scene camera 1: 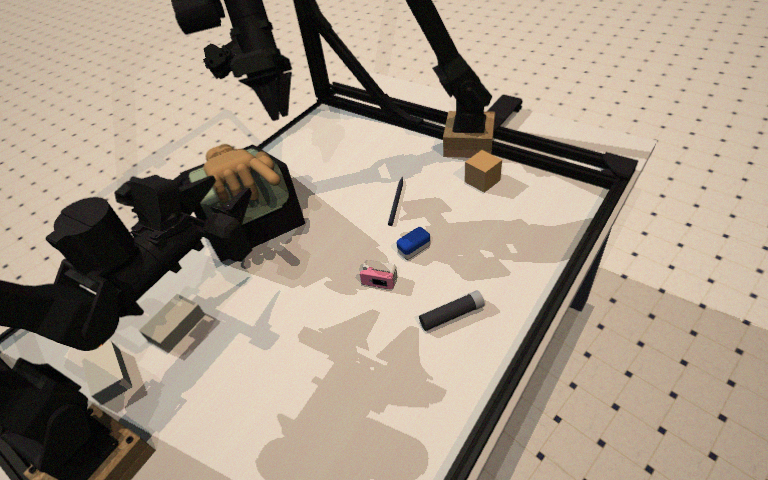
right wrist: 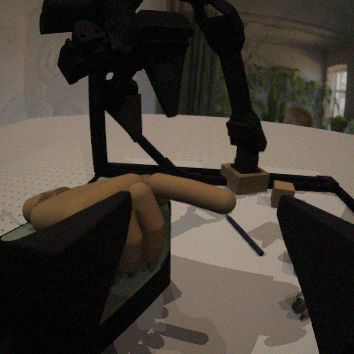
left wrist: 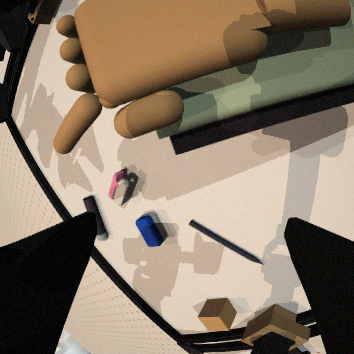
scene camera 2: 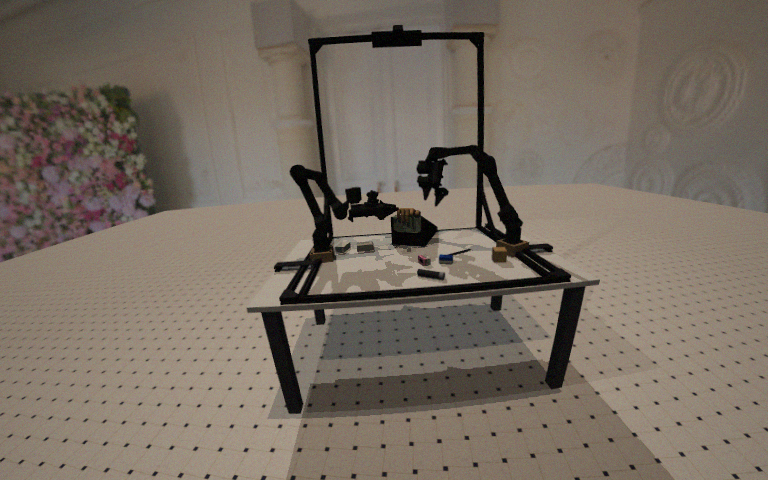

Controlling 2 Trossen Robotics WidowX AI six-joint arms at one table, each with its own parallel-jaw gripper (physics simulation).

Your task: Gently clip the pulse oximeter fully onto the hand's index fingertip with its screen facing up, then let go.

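Frame: origin at the left arm's base, x back, y left, z down, level; millimetres.
Where they show: left gripper, fingertip midpoint: (scene camera 1: pixel 280 118) (right wrist: pixel 152 130) (left wrist: pixel 194 226) (scene camera 2: pixel 430 203); right gripper, fingertip midpoint: (scene camera 1: pixel 231 183) (right wrist: pixel 207 203) (left wrist: pixel 7 88) (scene camera 2: pixel 397 207); left arm's base, origin of the base link: (scene camera 1: pixel 469 123) (right wrist: pixel 244 168) (left wrist: pixel 273 341) (scene camera 2: pixel 512 241); right arm's base, origin of the base link: (scene camera 1: pixel 82 454) (scene camera 2: pixel 321 249).
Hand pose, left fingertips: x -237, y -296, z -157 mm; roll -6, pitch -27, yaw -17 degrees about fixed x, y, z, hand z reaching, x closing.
Observation:
Each offset is from my left fingertips to the top centre of the thing.
The pink pulse oximeter @[dy +182, dx -162, dz +175 mm] (scene camera 1: pixel 376 277) (scene camera 2: pixel 423 260) (left wrist: pixel 117 184) lies on the table with its dark screen facing sideways, and it shows partly in the right wrist view (right wrist: pixel 303 312). The tan hand (scene camera 1: pixel 229 162) (scene camera 2: pixel 408 213) (left wrist: pixel 165 50) (right wrist: pixel 85 199) rests on a black stand with a green top (scene camera 1: pixel 293 212) (scene camera 2: pixel 427 232); its index finger (scene camera 1: pixel 265 170) (left wrist: pixel 77 124) (right wrist: pixel 192 192) sticks out, its tip bare. My left gripper (scene camera 1: pixel 278 117) (scene camera 2: pixel 432 200) (left wrist: pixel 194 226) (right wrist: pixel 152 130) is open and empty, high above the hand's side. My right gripper (scene camera 1: pixel 230 186) (right wrist: pixel 207 203) is partly open and empty, close beside the hand.
A blue-and-white block @[dy +229, dx -84, dz +174 mm] (scene camera 1: pixel 413 241) (left wrist: pixel 150 231) and a dark pen @[dy +173, dx +39, dz +198 mm] (scene camera 1: pixel 395 200) (left wrist: pixel 225 241) lie near the oximeter, as does a dark cylinder @[dy +310, dx -216, dz +179 mm] (scene camera 1: pixel 450 311) (scene camera 2: pixel 430 274). A wooden cube @[dy +334, dx +112, dz +157 mm] (scene camera 1: pixel 483 170) is by the left arm's base. Two grey blocks @[dy -129, dx -299, dz +177 mm] (scene camera 1: pixel 172 322) @[dy -196, dx -387, dz +179 mm] (scene camera 1: pixel 103 370) lie near the right arm's base.

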